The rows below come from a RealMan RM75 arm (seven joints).
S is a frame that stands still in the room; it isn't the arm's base.
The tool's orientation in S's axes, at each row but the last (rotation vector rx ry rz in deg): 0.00, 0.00, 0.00; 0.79, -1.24, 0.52; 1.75, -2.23, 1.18; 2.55, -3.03, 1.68; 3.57, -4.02, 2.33; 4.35, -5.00, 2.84; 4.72, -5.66, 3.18
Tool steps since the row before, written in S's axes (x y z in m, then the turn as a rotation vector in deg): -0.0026, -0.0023, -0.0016, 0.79, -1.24, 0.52; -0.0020, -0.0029, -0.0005, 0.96, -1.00, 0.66; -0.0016, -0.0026, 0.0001, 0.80, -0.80, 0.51; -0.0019, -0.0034, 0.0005, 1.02, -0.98, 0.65; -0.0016, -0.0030, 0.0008, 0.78, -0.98, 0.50; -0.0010, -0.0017, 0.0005, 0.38, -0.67, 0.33; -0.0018, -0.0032, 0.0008, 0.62, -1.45, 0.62
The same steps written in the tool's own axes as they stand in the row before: -0.0026, -0.0023, -0.0016, 0.79, -1.24, 0.52; -0.0020, -0.0029, -0.0004, 0.97, -1.00, 0.65; -0.0016, -0.0026, 0.0002, 0.80, -0.80, 0.50; -0.0020, -0.0033, 0.0008, 1.03, -0.98, 0.64; -0.0017, -0.0029, 0.0011, 0.78, -0.98, 0.51; -0.0010, -0.0016, 0.0007, 0.38, -0.66, 0.35; -0.0019, -0.0030, 0.0012, 0.60, -1.43, 0.68
